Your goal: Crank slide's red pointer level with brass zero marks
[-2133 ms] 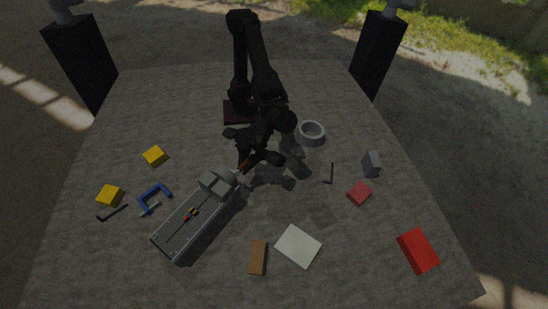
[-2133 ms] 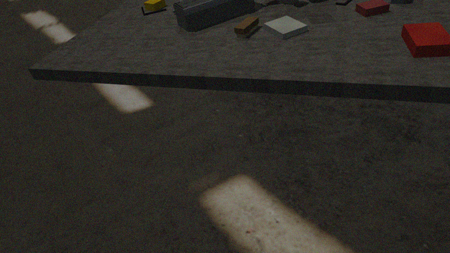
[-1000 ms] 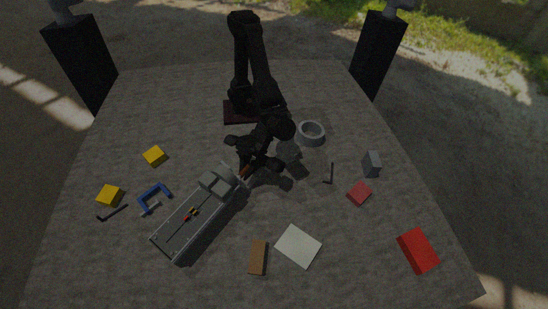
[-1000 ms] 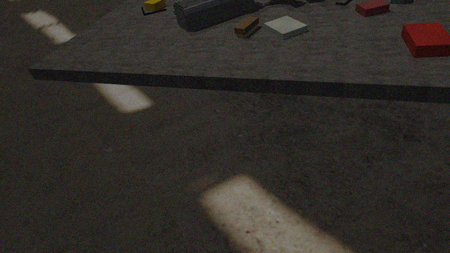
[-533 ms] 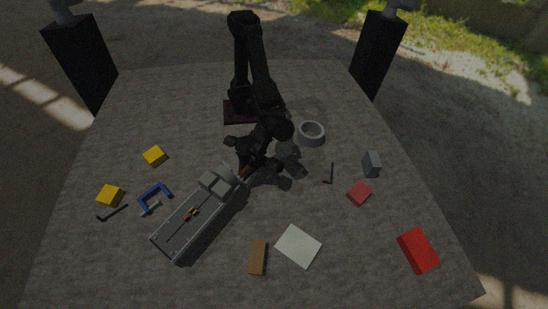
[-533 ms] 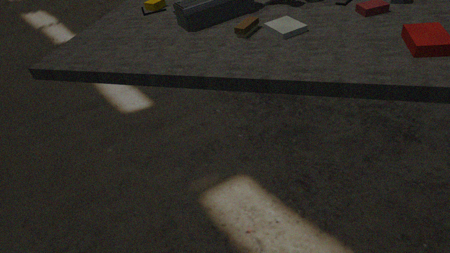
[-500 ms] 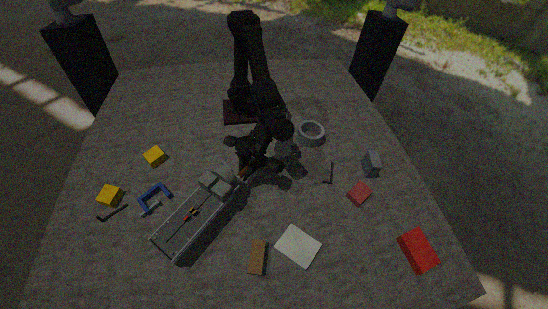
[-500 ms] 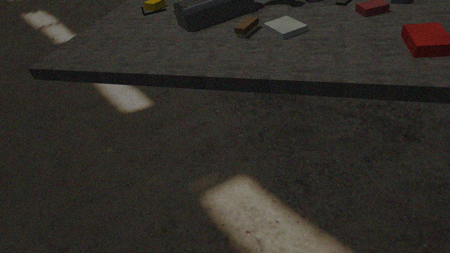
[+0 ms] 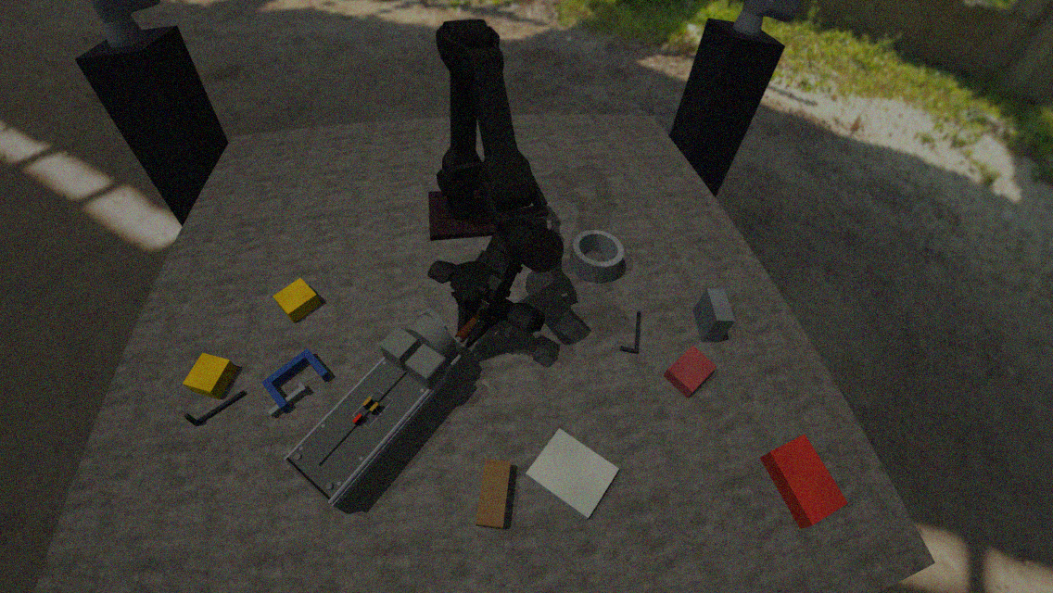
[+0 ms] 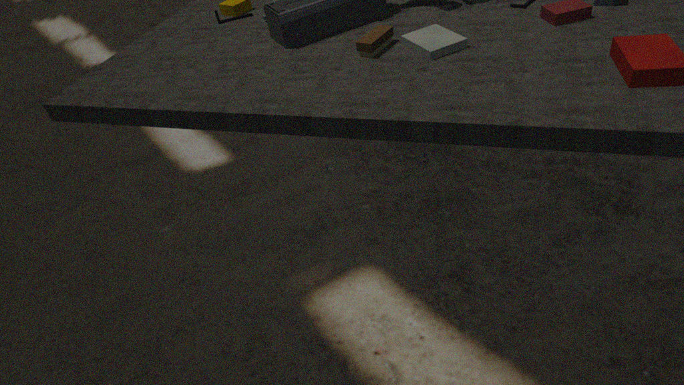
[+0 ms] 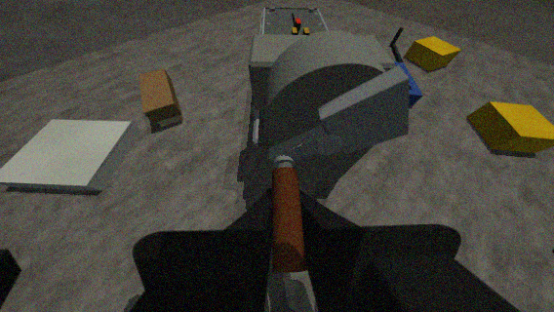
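My gripper tip is 20 mm below the brown crank handle, 10 mm to the right of it and 10 mm past it. Also, from my gripper tip: white plate: 200 mm ahead, 140 mm to the left, 40 mm below; then red pointer: 140 mm to the right, 130 mm ahead, 40 mm above; then brown block: 220 mm ahead, 30 mm to the left, 30 mm below.
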